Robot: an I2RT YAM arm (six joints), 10 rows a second.
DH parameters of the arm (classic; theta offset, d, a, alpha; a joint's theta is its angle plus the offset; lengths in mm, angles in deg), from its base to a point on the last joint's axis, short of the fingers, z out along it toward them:
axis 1: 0 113.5 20 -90
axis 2: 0 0 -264 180
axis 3: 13.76 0 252.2 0
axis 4: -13.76 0 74 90
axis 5: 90 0 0 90
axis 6: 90 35.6 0 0
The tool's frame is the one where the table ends.
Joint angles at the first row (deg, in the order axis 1, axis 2, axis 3, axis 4, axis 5, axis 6):
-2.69, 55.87, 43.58, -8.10, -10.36, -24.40
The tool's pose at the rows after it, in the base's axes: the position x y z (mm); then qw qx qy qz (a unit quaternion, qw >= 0):
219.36 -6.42 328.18 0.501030 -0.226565 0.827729 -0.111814
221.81 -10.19 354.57 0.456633 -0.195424 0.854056 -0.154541
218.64 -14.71 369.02 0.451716 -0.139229 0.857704 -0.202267
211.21 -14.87 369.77 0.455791 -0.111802 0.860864 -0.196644
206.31 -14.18 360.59 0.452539 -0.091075 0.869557 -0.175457
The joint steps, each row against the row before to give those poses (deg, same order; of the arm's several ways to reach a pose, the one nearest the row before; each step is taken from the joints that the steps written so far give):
0.28, 0.83, 9.86, -16.96, 5.83, -5.92
0.28, 3.21, 9.15, -10.03, 7.63, 0.70
0.06, 0.08, 2.98, -1.80, 7.91, 2.90
0.04, -1.49, -0.51, -0.90, 0.94, 3.14
0.01, -1.28, -2.18, -0.49, -0.78, 3.48

